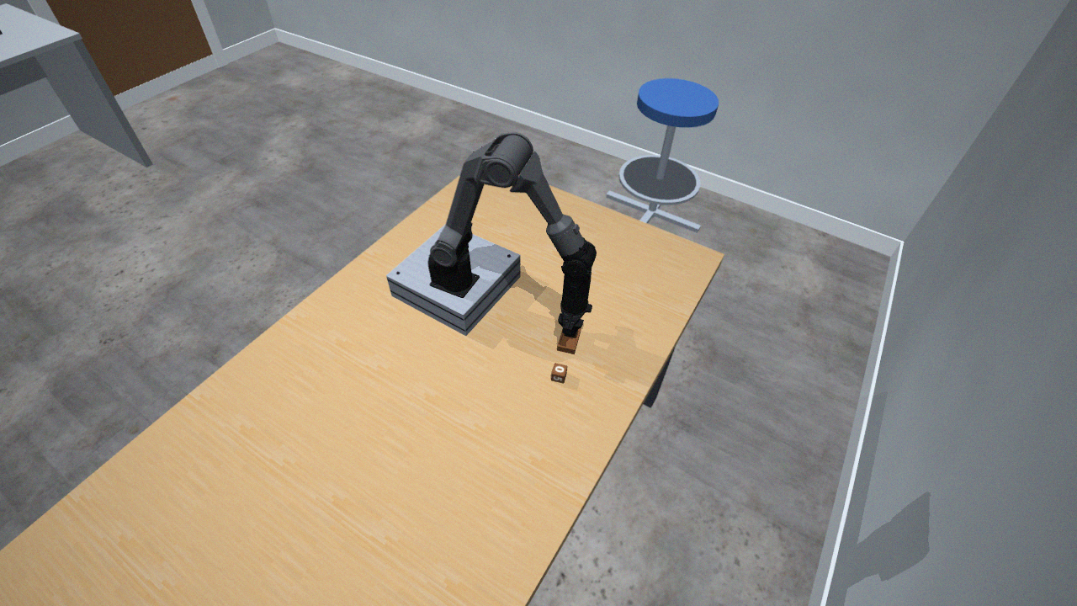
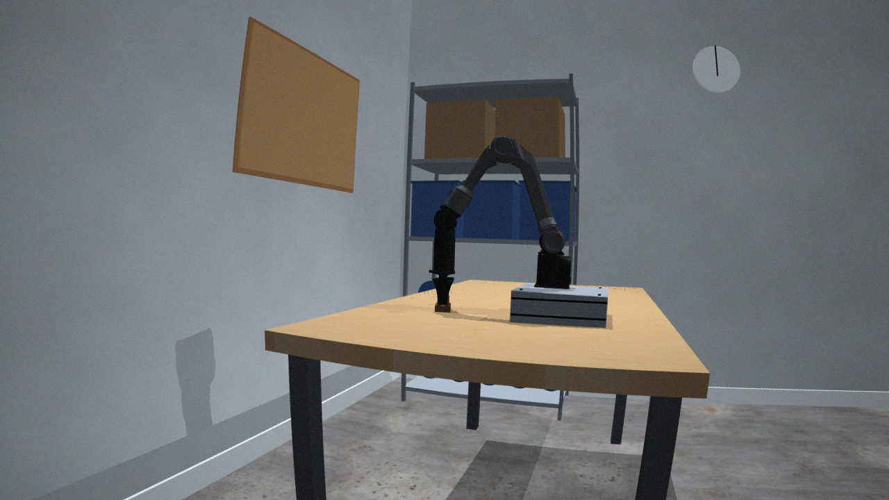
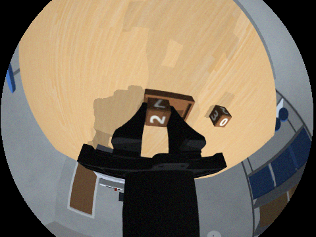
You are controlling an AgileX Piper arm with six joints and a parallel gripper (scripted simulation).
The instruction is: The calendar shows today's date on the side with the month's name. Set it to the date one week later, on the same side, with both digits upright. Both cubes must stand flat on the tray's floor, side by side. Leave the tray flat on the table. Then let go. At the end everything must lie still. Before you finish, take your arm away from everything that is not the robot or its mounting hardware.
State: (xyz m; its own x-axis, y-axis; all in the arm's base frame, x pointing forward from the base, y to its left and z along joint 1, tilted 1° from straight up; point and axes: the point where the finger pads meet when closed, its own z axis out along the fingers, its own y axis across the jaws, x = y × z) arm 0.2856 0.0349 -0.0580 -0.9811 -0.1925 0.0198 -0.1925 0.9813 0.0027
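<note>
Now: hand 2 cm to the left of the brown tray and 2 cm above it. Round my hand: brown digit cube 2 cm ahead, 12 cm to the right, 1 cm below.
</note>
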